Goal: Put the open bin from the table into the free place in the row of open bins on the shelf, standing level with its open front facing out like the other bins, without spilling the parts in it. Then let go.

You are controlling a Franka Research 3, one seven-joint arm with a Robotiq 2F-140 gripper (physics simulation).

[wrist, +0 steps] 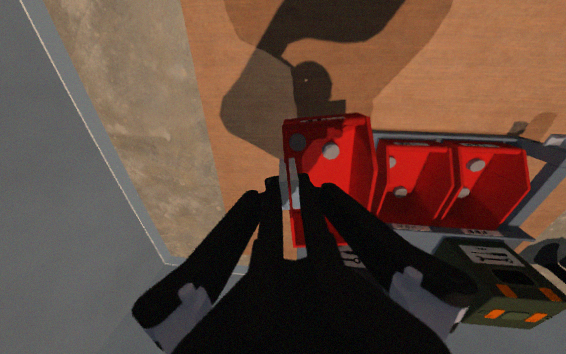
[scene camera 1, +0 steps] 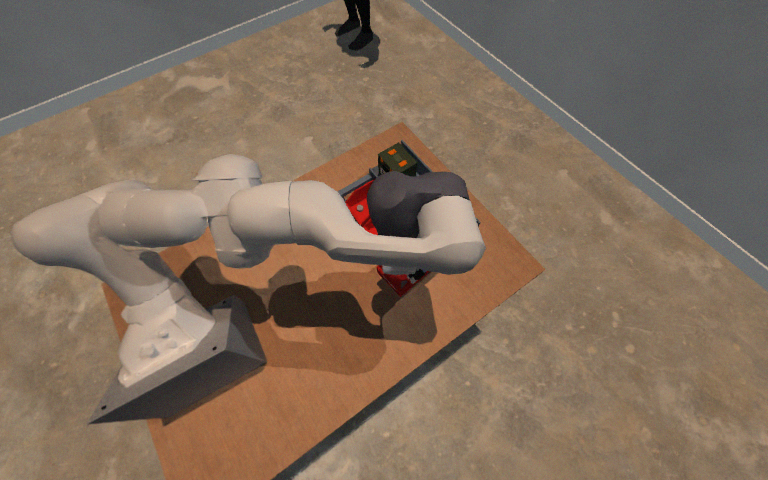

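The red open bin (scene camera 1: 394, 282) (wrist: 357, 165) is held at its left side wall, with two round grey parts inside, one in shade. My gripper (wrist: 287, 169) is shut on that wall; in the scene view the arm hides most of it. The bin looks about level, at the left end of the row on the grey shelf (scene camera 1: 357, 185) (wrist: 541, 181). Its right wall is close beside the nearest shelf bin (wrist: 422, 172), and it looks larger and higher than that one. A second shelf bin (wrist: 492, 187) stands further right. Whether the held bin's underside touches the shelf is hidden.
A dark green case (scene camera 1: 398, 159) (wrist: 500, 280) with orange latches stands beside the row, at the lower right in the wrist view. The wooden table (scene camera 1: 317, 362) (wrist: 475, 65) carries the shelf and the arm's base. A person's legs (scene camera 1: 360, 25) show on the floor beyond the table.
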